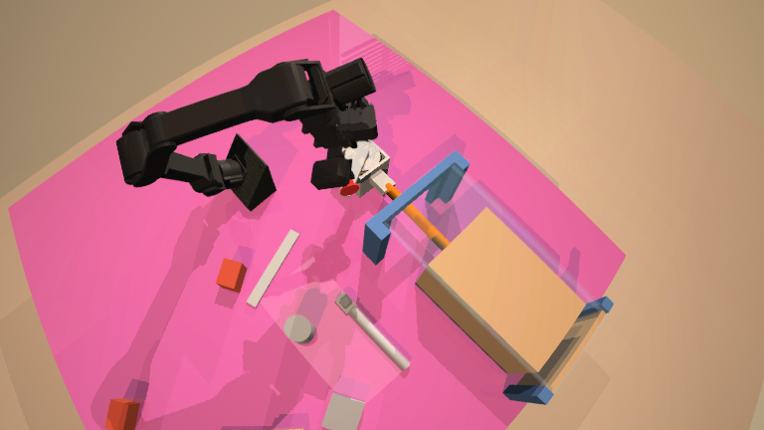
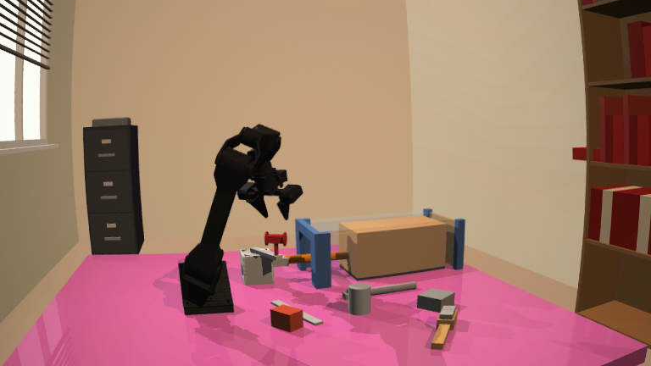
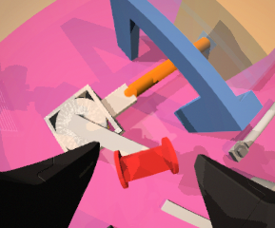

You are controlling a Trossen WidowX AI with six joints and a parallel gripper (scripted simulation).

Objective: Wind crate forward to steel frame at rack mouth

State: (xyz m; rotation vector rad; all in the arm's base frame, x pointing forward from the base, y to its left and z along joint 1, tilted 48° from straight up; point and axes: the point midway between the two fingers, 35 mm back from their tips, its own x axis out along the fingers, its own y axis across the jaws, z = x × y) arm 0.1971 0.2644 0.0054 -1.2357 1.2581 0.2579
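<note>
My gripper tip is now 1 cm past the red knob, 1 cm to the left of it and 7 cm above it. Round my gripper tip: blue steel frame (10 cm ahead, 8 cm to the left, 10 cm below); then winch (7 cm behind, 6 cm to the left, 17 cm below); then winch handle (3 cm behind, 2 cm to the left, 10 cm below).
</note>
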